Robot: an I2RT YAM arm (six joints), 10 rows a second.
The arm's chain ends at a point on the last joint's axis. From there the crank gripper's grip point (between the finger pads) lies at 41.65 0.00 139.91 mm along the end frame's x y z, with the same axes.
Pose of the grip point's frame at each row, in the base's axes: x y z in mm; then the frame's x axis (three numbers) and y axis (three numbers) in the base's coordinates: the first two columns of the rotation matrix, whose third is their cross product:
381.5, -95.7, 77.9, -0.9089, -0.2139, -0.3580, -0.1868, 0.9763, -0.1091
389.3, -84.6, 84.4, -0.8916, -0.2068, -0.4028, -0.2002, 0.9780, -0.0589
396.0, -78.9, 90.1, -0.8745, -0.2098, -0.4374, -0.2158, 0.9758, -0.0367
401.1, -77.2, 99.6, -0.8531, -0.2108, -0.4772, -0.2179, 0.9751, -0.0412
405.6, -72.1, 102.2, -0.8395, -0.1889, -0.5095, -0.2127, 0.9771, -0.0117
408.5, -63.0, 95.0, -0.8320, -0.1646, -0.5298, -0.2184, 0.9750, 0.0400
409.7, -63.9, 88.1, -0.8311, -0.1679, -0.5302, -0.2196, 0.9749, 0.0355
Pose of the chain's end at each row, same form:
367.2, -82.3, 222.6, -0.9089, -0.2139, -0.3580, -0.1868, 0.9763, -0.1091
369.6, -79.9, 229.0, -0.8916, -0.2068, -0.4028, -0.2002, 0.9780, -0.0589
371.6, -78.9, 234.0, -0.8745, -0.2098, -0.4374, -0.2158, 0.9758, -0.0367
370.3, -78.1, 242.3, -0.8531, -0.2108, -0.4772, -0.2179, 0.9751, -0.0412
370.6, -78.0, 243.8, -0.8395, -0.1889, -0.5095, -0.2127, 0.9771, -0.0117
371.8, -77.0, 235.6, -0.8320, -0.1646, -0.5298, -0.2184, 0.9750, 0.0400
372.8, -77.3, 228.7, -0.8311, -0.1679, -0.5302, -0.2196, 0.9749, 0.0355

